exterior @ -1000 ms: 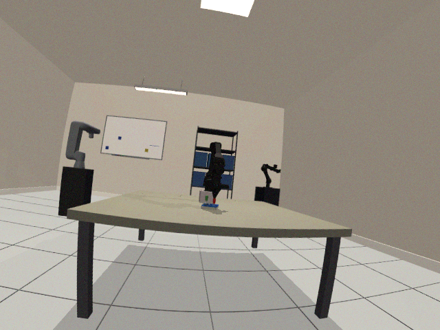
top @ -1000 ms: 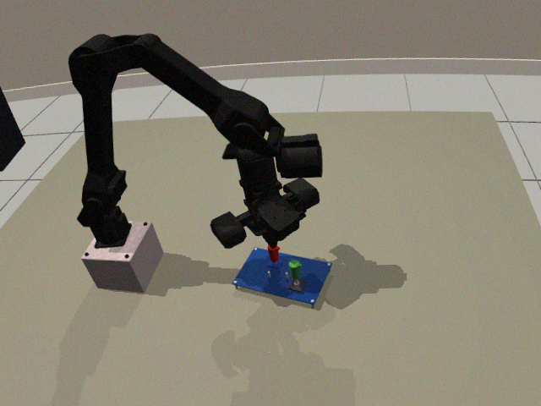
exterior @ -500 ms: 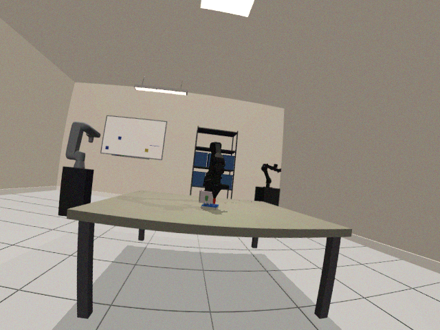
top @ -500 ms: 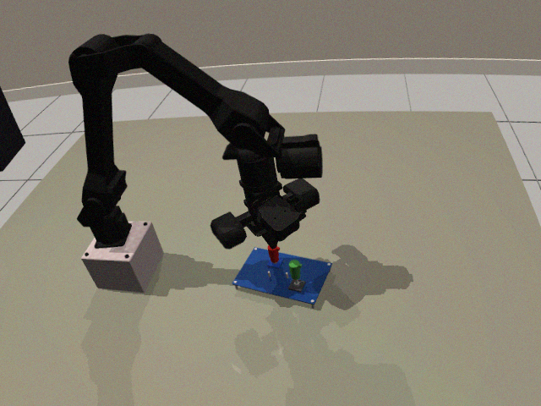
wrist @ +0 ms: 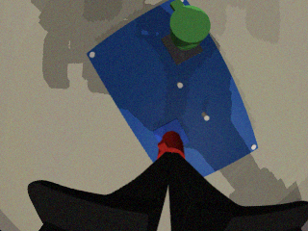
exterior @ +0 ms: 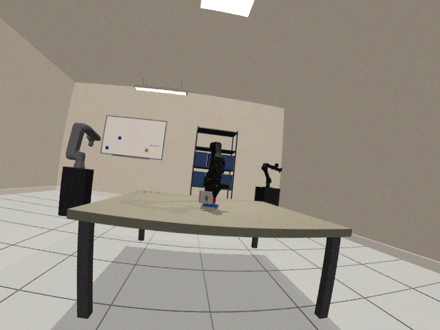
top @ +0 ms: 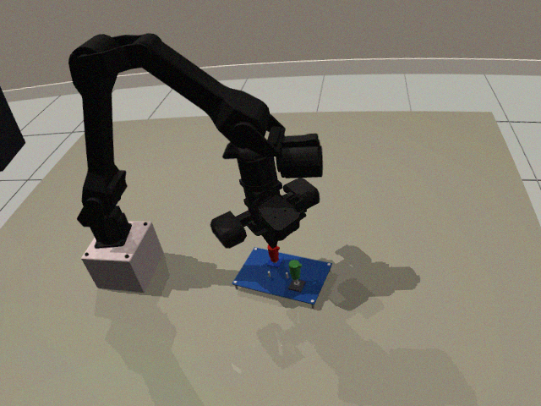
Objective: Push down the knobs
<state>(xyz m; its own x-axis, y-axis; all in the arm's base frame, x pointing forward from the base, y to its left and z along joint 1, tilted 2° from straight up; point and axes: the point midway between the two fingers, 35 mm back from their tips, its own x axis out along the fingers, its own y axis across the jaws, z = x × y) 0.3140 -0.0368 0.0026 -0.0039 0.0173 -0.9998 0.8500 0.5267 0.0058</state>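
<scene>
Now: the red knob 1 cm below my gripper tip. Also, from my gripper tip: green knob: 4 cm ahead, 6 cm to the right.
</scene>
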